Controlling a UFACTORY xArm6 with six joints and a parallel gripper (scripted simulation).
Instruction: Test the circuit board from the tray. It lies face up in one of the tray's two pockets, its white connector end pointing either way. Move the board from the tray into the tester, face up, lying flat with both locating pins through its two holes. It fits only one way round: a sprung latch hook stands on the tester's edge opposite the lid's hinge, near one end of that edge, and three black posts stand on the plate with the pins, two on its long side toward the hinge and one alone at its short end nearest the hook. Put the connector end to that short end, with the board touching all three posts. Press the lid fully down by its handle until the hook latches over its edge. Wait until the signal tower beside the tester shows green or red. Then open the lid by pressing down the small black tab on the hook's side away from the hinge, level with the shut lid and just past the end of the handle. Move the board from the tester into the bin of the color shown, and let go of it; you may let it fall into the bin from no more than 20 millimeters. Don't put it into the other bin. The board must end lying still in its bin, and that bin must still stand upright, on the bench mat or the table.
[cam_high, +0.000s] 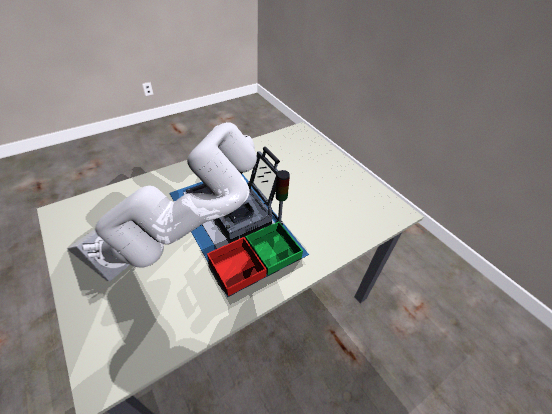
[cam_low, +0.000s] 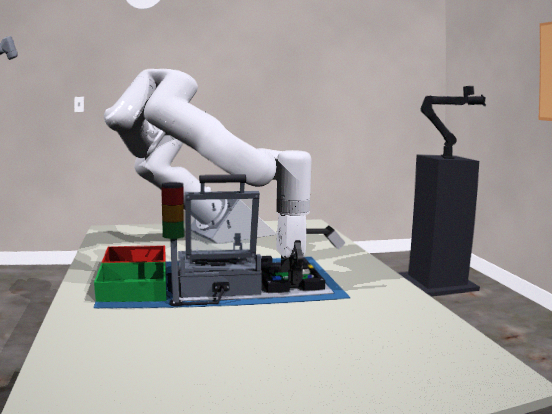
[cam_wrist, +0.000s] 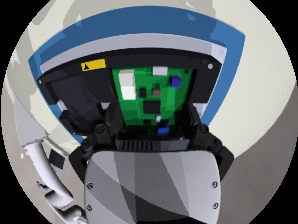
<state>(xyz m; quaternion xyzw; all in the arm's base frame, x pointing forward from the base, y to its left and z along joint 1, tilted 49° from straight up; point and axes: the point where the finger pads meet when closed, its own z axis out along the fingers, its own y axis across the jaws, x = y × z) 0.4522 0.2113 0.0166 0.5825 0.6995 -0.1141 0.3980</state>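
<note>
My gripper is now 160 mm to the left of the tester plate, 50 mm below it and 30 mm past it. From my hand the other things lie so: green circuit board: right at my hand; green bin: 370 mm to the right, 10 mm below, 10 mm ahead; clear lid: 170 mm to the right, 160 mm above, 80 mm ahead.
</note>
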